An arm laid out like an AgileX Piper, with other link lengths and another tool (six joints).
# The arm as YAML. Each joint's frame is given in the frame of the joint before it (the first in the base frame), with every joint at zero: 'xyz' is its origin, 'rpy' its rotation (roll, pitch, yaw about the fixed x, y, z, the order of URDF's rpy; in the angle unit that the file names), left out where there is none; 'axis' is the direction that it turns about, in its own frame. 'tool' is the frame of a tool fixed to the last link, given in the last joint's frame.
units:
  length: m
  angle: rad
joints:
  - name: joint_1
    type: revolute
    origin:
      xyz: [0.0, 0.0, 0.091]
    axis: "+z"
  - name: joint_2
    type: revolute
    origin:
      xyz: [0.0, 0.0, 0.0]
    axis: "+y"
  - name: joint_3
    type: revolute
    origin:
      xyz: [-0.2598, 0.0, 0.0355]
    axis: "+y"
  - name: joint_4
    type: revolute
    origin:
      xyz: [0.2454, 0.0, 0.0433]
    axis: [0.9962, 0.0, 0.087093]
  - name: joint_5
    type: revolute
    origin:
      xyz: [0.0, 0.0, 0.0]
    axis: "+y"
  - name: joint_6
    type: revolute
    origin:
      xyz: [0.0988, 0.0, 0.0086]
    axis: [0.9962, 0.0, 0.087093]
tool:
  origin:
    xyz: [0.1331, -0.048, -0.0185]
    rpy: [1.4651, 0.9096, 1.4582]
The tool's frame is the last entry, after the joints.
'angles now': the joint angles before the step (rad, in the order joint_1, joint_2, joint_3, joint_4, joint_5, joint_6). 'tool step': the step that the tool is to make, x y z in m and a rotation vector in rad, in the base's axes. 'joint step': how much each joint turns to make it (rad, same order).
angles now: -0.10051 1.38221 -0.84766 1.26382 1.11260 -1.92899
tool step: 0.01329 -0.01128 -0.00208 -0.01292 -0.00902 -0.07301
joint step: -0.00001 0.00585 0.00001 0.01810 -0.07253 0.00614
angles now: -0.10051 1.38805 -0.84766 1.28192 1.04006 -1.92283
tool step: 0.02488 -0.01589 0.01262 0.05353 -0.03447 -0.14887
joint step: 0.00002 0.00001 0.00002 0.11856 -0.11269 -0.00406
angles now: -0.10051 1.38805 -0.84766 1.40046 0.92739 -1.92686
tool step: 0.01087 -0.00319 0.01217 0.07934 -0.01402 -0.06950
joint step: 0.00001 0.00209 0.00003 0.10647 -0.02795 -0.00616
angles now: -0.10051 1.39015 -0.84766 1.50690 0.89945 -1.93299
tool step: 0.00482 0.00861 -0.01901 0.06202 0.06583 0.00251
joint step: 0.01311 0.07076 0.00002 0.05401 0.01685 -0.00002
